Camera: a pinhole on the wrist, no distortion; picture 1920 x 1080 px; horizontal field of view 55.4 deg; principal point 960.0 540.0 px. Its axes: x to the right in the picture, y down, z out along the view. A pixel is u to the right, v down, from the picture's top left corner.
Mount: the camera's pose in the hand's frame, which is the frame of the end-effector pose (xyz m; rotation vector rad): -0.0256 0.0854 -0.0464 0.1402 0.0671 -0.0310
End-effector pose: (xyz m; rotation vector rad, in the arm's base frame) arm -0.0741 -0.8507 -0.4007 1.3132 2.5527 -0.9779
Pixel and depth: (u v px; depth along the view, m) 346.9 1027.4 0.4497
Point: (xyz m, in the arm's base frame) 0.0452 -1.1387 -0.7537
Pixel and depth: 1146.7 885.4 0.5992
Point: -0.1417 -1.0776 -0.9230
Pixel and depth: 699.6 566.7 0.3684
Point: -0.0702 -1.0605 -0.6539
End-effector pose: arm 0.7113 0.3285 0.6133 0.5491 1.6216 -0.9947
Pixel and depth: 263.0 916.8 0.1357
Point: 0.8580 0.3107 0.6422
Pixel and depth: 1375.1 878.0 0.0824
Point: 0.8004 0.3466 0.5844
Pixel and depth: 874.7 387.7 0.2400
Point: 0.8477 0.1925 0.6153
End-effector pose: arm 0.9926 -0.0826 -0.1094 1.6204 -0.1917 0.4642
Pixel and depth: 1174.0 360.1 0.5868
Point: 1.1804 -0.5760 -0.1500
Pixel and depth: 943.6 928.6 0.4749
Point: 1.0296 -0.5245 -0.0173
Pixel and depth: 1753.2 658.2 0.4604
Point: 1.2318 -0.4487 -0.0018
